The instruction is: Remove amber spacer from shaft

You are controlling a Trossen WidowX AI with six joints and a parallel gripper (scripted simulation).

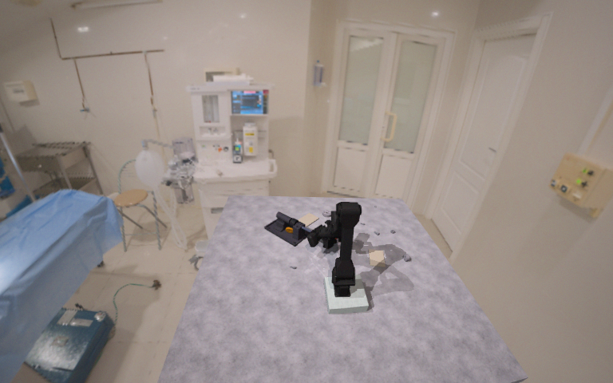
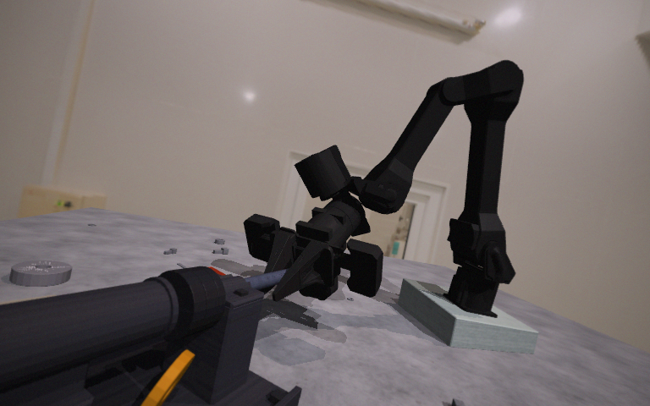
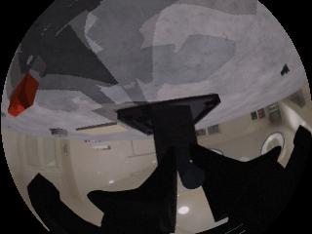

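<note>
My gripper tip is 30 mm to the right of the shaft, 20 mm below it and 20 mm short of it. Round my gripper tip: red-handled tool: 210 mm to the right, 90 mm ahead, 60 mm below; then amber spacer: 110 mm to the left, 50 mm ahead, 40 mm below; then grey ring: 280 mm ahead, 120 mm to the right, 50 mm below.
</note>
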